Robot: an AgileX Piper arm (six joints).
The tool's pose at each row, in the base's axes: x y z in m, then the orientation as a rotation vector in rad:
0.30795 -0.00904 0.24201 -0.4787 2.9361 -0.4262
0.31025 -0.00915 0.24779 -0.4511 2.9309 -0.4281
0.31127 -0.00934 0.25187 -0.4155 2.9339 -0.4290
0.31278 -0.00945 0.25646 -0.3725 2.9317 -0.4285
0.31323 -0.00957 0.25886 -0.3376 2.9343 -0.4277
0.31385 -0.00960 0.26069 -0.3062 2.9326 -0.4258
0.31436 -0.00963 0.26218 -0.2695 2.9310 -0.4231
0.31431 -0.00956 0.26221 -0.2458 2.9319 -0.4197
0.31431 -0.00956 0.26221 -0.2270 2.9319 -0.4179
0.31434 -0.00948 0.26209 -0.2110 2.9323 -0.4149
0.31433 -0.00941 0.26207 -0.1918 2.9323 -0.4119
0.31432 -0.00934 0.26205 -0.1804 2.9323 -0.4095
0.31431 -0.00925 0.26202 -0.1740 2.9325 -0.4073
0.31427 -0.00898 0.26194 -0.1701 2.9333 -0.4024
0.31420 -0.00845 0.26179 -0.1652 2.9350 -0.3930
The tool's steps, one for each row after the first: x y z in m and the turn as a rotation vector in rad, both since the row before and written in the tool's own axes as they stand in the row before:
-0.00263 -0.00249 -0.00506 0.0044 -0.0059 0.0185
-0.00131 -0.00167 -0.00363 0.0023 0.0017 0.0237
-0.00188 -0.00185 -0.00405 0.0030 -0.0034 0.0290
-0.00068 -0.00093 -0.00216 0.0012 0.0018 0.0233
-0.00081 -0.00070 -0.00161 0.0011 -0.0022 0.0213
-0.00068 -0.00056 -0.00131 0.0009 -0.0019 0.0249
0.00003 0.00006 -0.00006 -0.0009 0.0006 0.0161
0.00000 0.00000 0.00000 0.0000 0.0000 0.0127
-0.00003 0.00011 0.00010 -0.0010 0.0003 0.0109
0.00000 0.00007 0.00000 -0.0008 0.0001 0.0131
0.00000 0.00007 0.00000 -0.0009 0.0000 0.0078
0.00000 0.00010 0.00000 -0.0011 0.0001 0.0044
0.00001 0.00028 0.00000 -0.0031 0.0001 0.0029
0.00002 0.00055 -0.00001 -0.0061 0.0003 0.0038

